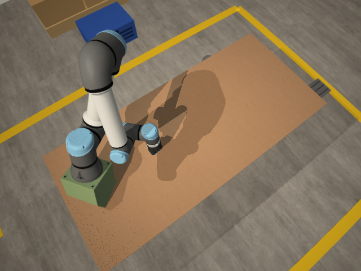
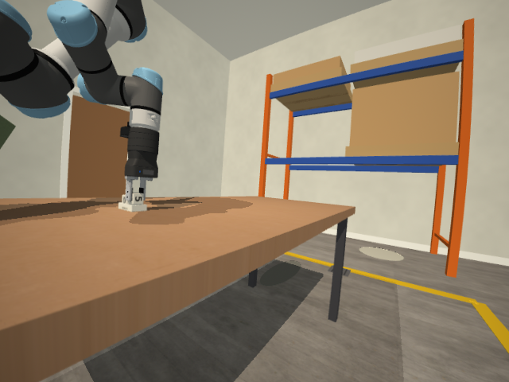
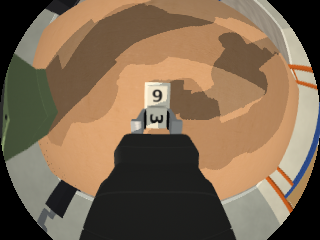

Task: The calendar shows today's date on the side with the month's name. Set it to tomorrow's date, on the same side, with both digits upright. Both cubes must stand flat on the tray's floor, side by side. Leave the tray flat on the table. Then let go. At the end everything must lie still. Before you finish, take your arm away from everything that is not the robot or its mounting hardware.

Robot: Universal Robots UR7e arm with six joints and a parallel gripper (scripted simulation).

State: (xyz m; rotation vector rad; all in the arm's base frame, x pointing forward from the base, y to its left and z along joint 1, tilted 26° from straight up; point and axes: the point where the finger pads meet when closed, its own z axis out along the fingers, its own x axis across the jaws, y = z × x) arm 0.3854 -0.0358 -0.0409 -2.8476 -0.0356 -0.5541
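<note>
My gripper is now 4 cm above the white calendar tray and 2 cm to the right of it.
</note>
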